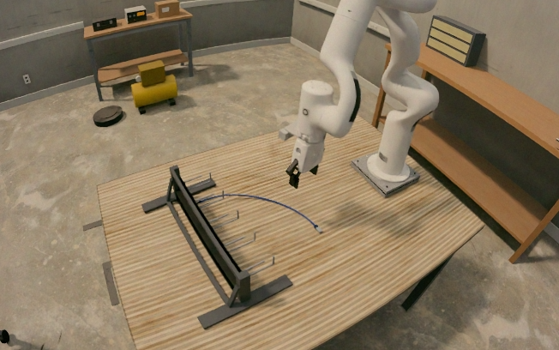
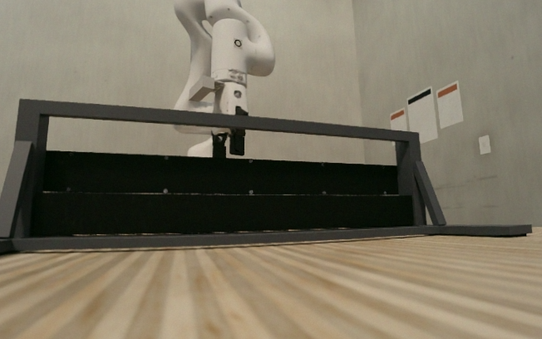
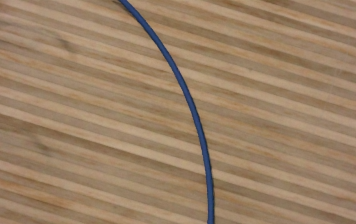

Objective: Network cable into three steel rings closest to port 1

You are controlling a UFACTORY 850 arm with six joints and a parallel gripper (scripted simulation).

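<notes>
The pale plug is 160 mm below my hand, 90 mm to the left of it and 10 mm behind it. Also, from my hand: dark grey rack (330 mm ahead, 100 mm below, 40 mm to the right).
</notes>
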